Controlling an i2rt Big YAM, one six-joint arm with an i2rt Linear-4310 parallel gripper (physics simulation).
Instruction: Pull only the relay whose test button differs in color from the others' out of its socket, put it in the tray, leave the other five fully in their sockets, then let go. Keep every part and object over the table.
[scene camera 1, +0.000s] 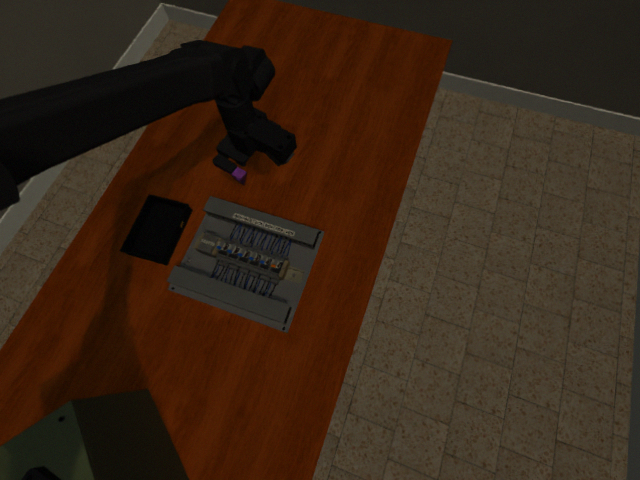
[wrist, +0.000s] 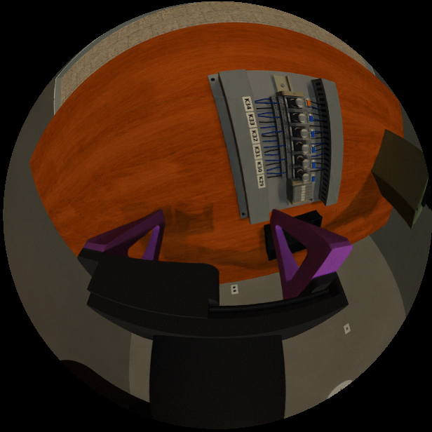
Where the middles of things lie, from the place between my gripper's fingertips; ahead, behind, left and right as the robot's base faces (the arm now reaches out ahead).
Labels:
Right now the grey panel (scene camera 1: 288, 292) is 16 cm behind my hand, 3 cm to the right of it and 18 cm below it.

